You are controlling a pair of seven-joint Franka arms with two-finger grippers.
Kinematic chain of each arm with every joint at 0, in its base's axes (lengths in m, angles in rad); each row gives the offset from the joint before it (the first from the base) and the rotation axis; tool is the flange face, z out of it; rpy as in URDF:
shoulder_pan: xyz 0 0 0.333 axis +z
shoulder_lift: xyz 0 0 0 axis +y
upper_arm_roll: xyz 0 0 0.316 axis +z
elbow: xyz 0.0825 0 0 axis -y
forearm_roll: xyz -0.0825 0 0.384 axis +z
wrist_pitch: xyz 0 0 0 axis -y
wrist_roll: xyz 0.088 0 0 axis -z
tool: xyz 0 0 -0.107 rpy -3.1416 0 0
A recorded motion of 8 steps. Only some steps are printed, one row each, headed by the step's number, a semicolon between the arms.
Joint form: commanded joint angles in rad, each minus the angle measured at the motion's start. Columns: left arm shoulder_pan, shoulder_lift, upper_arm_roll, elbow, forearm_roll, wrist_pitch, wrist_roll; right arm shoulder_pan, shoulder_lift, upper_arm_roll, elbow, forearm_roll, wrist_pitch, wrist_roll.
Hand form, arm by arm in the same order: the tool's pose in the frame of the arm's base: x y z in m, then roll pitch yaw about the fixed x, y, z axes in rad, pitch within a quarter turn. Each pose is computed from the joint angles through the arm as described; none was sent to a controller.
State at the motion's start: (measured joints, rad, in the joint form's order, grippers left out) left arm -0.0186 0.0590 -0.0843 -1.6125 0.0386 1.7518 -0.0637; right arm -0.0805 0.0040 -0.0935 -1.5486 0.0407 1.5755 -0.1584
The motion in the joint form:
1: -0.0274 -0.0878 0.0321 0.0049 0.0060 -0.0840 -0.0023; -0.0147 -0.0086 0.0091 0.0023 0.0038 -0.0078 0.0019
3: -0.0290 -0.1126 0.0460 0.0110 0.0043 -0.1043 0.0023; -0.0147 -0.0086 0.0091 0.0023 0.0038 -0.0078 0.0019
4: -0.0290 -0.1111 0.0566 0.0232 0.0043 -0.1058 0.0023; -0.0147 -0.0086 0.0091 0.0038 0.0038 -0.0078 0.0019
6: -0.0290 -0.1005 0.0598 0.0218 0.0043 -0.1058 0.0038; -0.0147 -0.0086 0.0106 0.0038 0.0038 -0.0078 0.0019
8: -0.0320 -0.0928 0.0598 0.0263 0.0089 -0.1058 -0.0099; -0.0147 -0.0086 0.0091 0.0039 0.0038 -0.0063 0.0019
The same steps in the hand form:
1: 0.5529 -0.0505 0.6320 -3.1013 -0.0917 -0.0364; 0.5452 -0.0942 0.6384 -3.1013 -0.0327 -0.0230
3: 0.5440 -0.0432 0.6466 -3.1026 -0.1021 -0.0277; 0.5452 -0.0942 0.6384 -3.1013 -0.0327 -0.0230
4: 0.5448 -0.0372 0.6515 -3.1038 -0.1112 -0.0169; 0.5452 -0.0943 0.6391 -3.1015 -0.0341 -0.0230
6: 0.5482 -0.0356 0.6450 -3.1034 -0.0992 -0.0153; 0.5453 -0.0934 0.6391 -3.1016 -0.0341 -0.0215
8: 0.5506 -0.0369 0.6430 -3.1001 -0.0968 -0.0049; 0.5453 -0.0943 0.6393 -3.1018 -0.0357 -0.0231

